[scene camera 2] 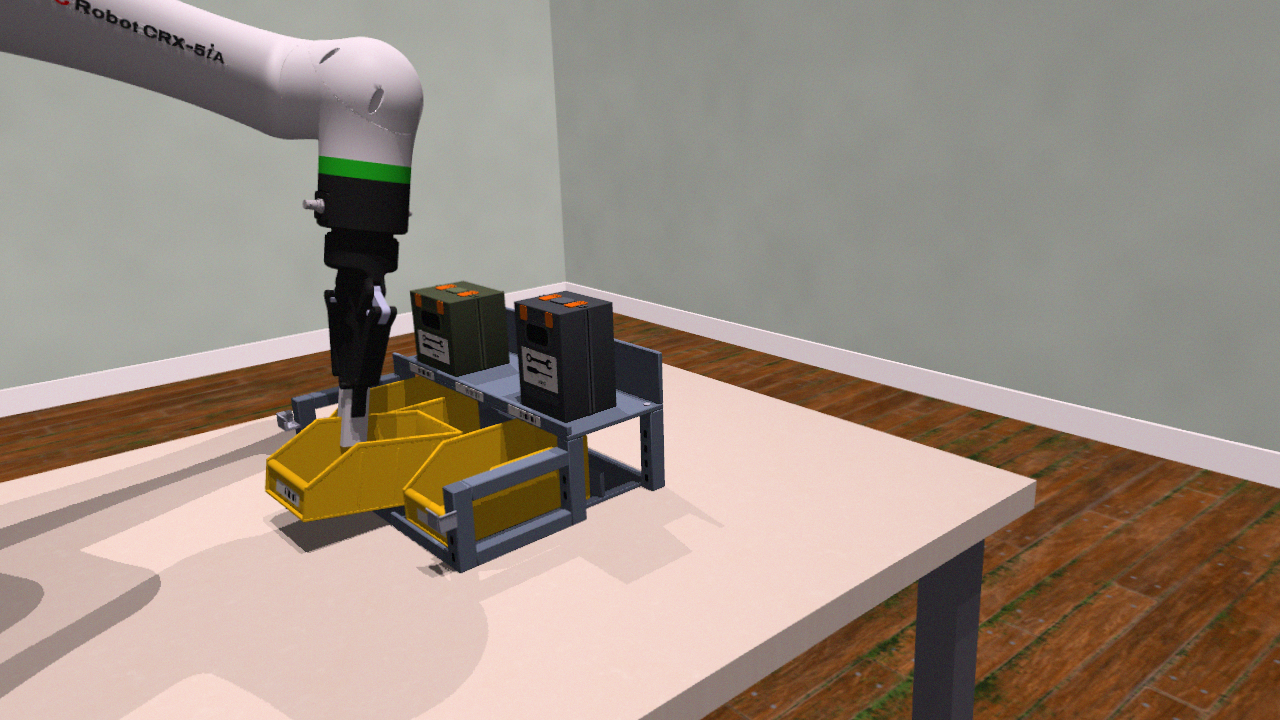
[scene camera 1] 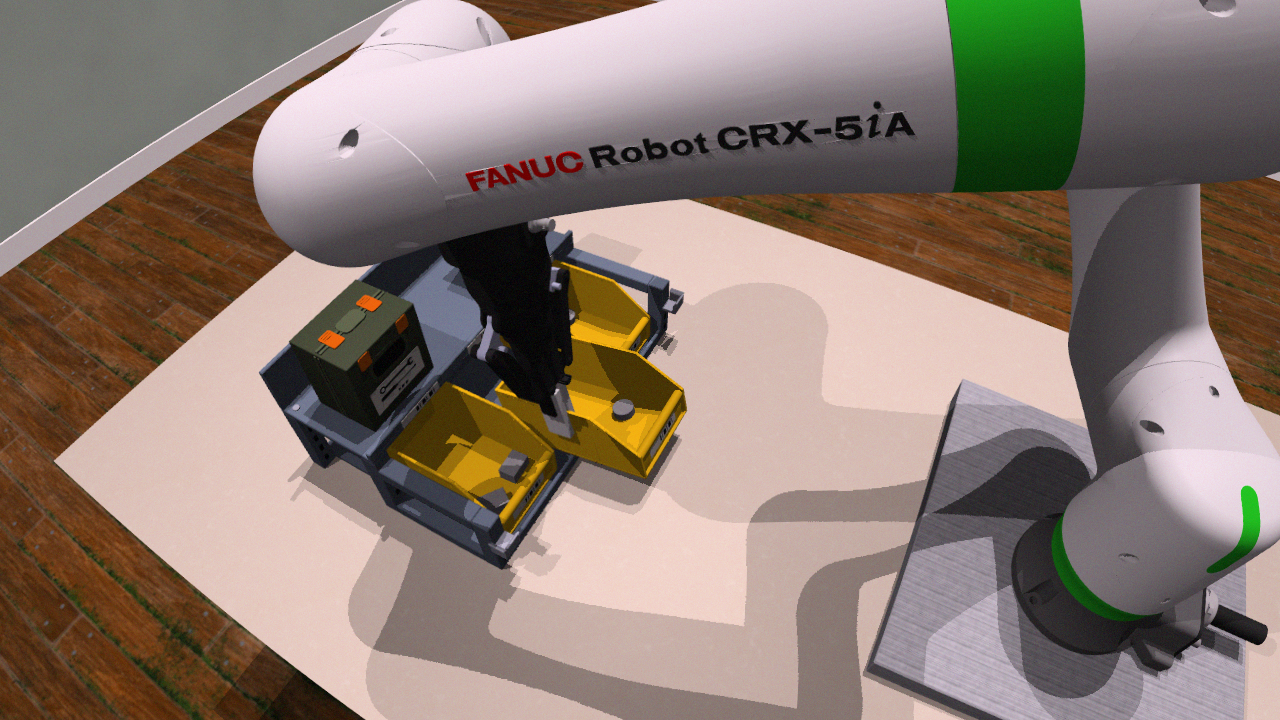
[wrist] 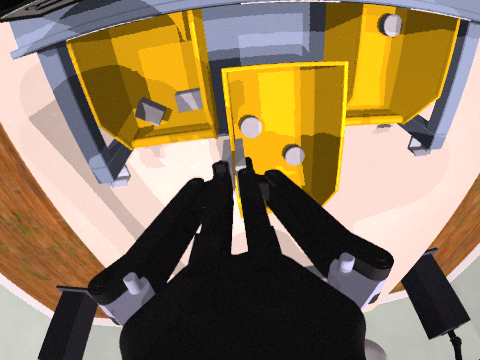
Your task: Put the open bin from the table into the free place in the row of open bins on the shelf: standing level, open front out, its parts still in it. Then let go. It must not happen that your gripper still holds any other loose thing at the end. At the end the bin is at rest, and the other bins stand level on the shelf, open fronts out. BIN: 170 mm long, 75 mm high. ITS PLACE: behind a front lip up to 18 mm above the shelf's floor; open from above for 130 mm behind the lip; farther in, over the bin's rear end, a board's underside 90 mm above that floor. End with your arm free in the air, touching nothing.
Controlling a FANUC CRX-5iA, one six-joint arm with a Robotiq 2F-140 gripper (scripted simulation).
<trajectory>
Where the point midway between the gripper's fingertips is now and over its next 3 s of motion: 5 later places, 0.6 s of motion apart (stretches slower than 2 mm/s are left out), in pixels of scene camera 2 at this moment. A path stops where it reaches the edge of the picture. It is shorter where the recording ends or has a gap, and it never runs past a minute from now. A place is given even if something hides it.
My gripper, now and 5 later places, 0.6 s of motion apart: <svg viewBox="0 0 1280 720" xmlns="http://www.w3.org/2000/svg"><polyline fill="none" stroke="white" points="351,443 355,443 363,442 367,441 370,440 378,439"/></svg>
</trajectory>
